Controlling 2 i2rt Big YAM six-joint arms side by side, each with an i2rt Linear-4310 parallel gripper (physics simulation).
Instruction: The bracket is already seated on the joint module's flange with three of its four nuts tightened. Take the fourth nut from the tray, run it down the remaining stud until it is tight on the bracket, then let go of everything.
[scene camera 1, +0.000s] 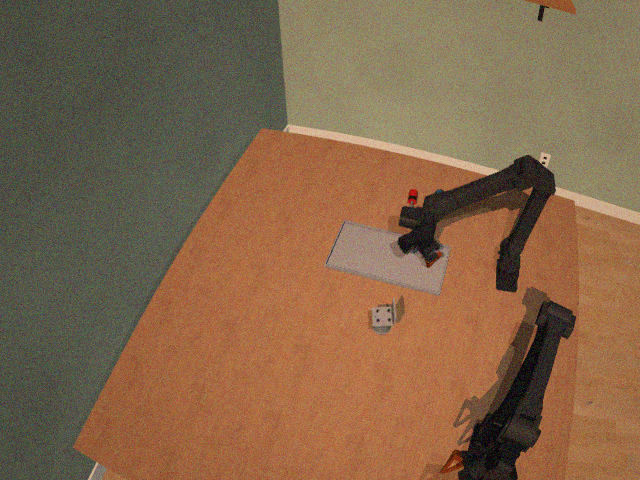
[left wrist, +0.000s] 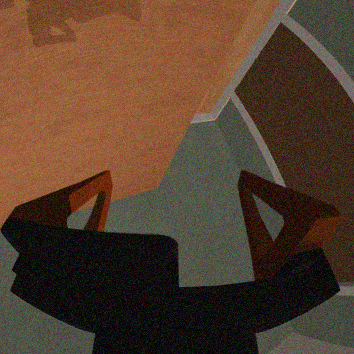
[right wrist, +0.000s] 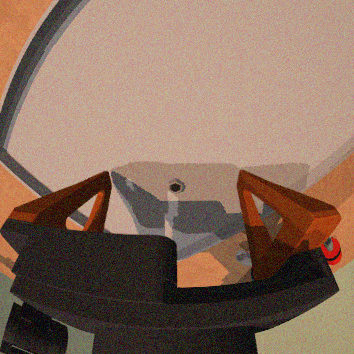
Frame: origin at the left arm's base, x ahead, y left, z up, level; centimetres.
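Seen in the pictures: left gripper, fingertip midpoint: (left wrist: 174, 177); right gripper, fingertip midpoint: (scene camera 1: 421, 258) (right wrist: 173, 177); left arm's base, origin of the base link: (scene camera 1: 482, 443); right arm's base, origin of the base link: (scene camera 1: 506, 278).
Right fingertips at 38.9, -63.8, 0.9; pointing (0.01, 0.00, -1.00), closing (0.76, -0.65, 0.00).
Note:
Offsets run from my right fingertips to a thing's middle, as dx, dy, dz. "*": to the spot under its first point.
The fourth nut {-0.5, -0.7, -0.2} (right wrist: 181, 187), small and dark-holed, lies on the tray {+10.9, +3.0, -0.1} (scene camera 1: 356, 253) (right wrist: 175, 75) in the right wrist view. My right gripper (scene camera 1: 433, 259) (right wrist: 173, 177) is open above the tray, its fingertips on either side of the nut in the picture and not touching it. The pale bracket {+5.5, +31.3, +7.3} (scene camera 1: 383, 316) sits on the round joint module {+5.5, +31.3, +2.8} (scene camera 1: 382, 330) below the tray in the scene view; it shows four dark spots, too small to tell nuts from studs. My left gripper (scene camera 1: 450, 463) (left wrist: 174, 177) is open and empty over the table's lower right part, far from the bracket.
A red and black object {+9.9, -26.6, +0.8} (scene camera 1: 413, 196) (right wrist: 331, 251) stands beyond the tray, near the right arm. A small blue item {* +0.0, -33.3, +3.2} (scene camera 1: 439, 191) shows partly behind that arm. The left arm (scene camera 1: 535, 377) runs along the table's right side. Walls border the table's left and far sides.

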